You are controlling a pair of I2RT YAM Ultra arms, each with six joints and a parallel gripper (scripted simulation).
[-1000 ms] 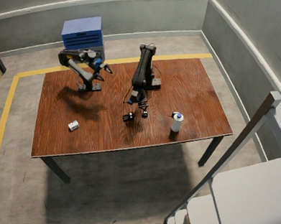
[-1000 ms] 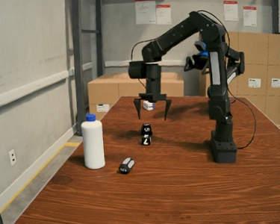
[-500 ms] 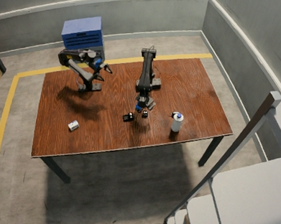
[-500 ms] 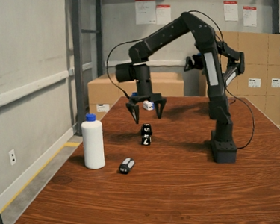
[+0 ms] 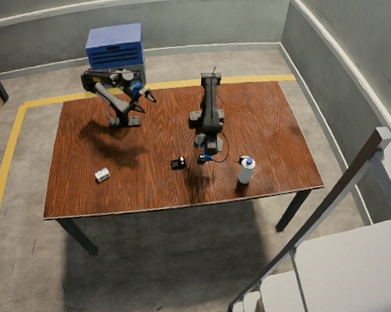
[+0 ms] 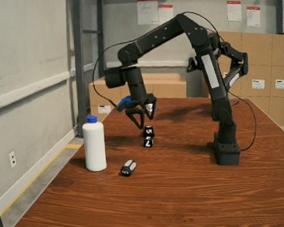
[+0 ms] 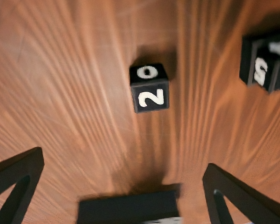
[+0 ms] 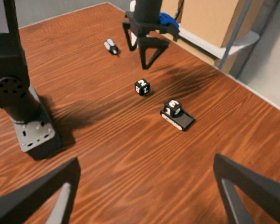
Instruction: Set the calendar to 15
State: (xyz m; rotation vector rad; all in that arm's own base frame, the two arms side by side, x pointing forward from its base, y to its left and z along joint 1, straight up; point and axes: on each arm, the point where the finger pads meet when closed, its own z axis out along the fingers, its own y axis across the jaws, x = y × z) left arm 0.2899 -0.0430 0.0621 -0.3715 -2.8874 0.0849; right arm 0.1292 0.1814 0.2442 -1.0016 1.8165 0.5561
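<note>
The black calendar tray lies 150 mm to the right of my left hand, 90 mm below it and 20 mm ahead of it. The rest, counted from my left hand: white bottle (190 mm to the left, 130 mm ahead, 20 mm below).
</note>
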